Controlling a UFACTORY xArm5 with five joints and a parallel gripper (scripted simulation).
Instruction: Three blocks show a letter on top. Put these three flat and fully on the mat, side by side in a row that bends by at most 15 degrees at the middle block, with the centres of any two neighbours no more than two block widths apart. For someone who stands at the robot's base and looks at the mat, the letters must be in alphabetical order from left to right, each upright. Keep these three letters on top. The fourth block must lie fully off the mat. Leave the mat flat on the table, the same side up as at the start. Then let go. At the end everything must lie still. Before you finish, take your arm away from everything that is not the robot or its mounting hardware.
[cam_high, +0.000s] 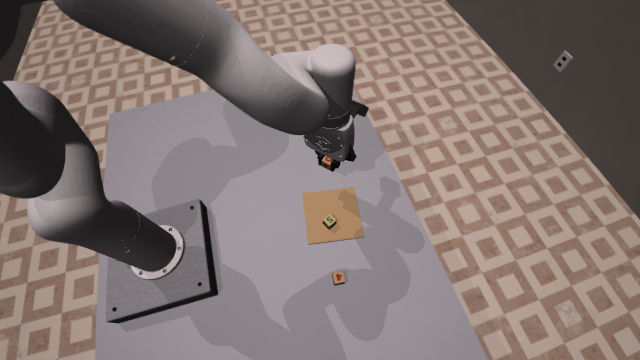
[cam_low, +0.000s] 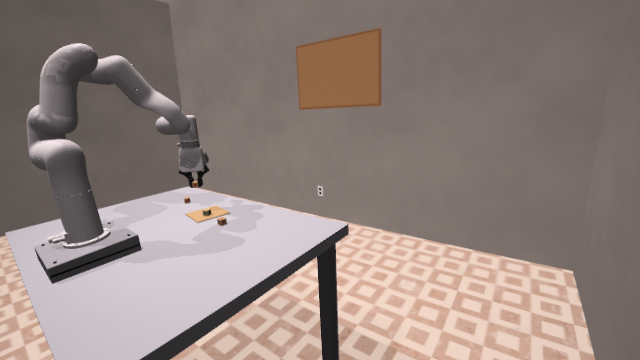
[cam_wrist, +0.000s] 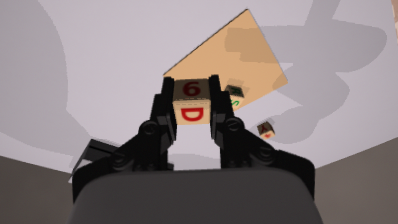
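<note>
The tan mat is 90 mm to the right of my hand and 120 mm below it. From my hand the other things lie so: wooden letter block: 10 mm below.
</note>
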